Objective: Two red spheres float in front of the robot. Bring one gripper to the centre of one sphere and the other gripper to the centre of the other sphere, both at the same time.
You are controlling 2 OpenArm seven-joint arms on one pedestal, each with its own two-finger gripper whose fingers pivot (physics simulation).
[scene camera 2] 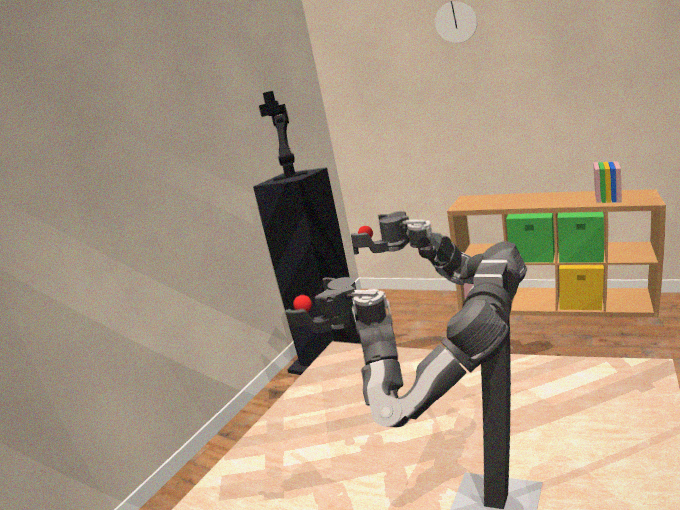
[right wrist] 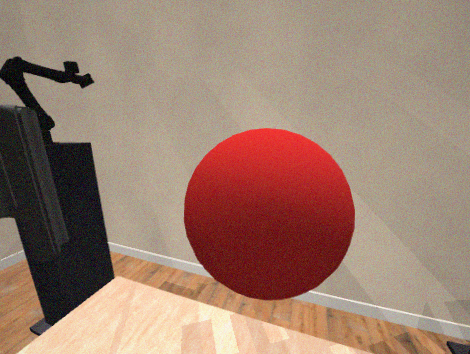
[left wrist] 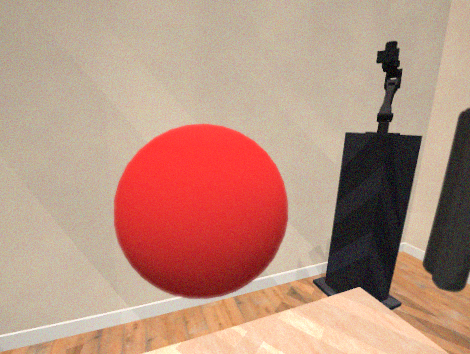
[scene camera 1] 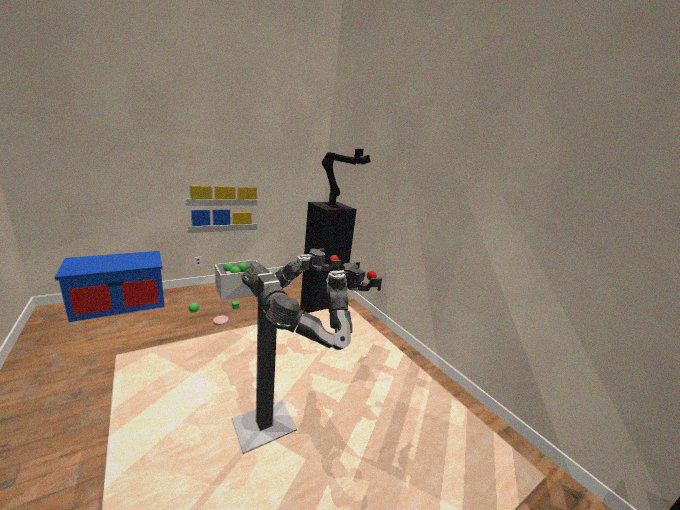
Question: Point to the right gripper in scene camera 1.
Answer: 369,275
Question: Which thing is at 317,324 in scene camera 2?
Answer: The left gripper.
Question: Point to the right gripper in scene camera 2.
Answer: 366,233
